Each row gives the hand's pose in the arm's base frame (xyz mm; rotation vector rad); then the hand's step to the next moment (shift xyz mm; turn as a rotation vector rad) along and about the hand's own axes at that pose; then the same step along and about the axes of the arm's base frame.
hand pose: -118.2 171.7 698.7 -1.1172 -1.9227 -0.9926
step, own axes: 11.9 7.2 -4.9 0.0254 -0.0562 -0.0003
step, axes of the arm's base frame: 2.8 2.6 14.2 -0.0606 -0.0097 0.0064
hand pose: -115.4 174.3 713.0 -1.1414 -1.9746 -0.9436
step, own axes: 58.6 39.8 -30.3 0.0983 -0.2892 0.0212
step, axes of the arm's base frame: 17.8 13.7 73.7 -0.3029 -0.0447 -0.0052
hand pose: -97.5 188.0 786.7 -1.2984 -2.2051 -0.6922
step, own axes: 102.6 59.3 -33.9 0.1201 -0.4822 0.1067
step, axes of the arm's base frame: 13.7 69.3 101.0 -0.4969 -0.0571 -0.0903
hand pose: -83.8 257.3 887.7 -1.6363 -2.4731 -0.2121
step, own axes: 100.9 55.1 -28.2 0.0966 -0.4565 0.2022
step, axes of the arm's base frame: 13.7 106.0 50.9 -0.4701 -0.0481 -0.1879
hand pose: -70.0 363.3 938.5 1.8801 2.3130 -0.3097
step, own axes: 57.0 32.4 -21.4 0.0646 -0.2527 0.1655
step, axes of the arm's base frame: 20.3 65.7 4.8 -0.2635 -0.0294 -0.1586
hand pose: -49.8 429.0 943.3 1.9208 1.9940 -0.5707
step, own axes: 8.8 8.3 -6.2 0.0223 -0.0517 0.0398
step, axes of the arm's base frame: 8.1 10.9 0.6 -0.0547 -0.0010 -0.0420
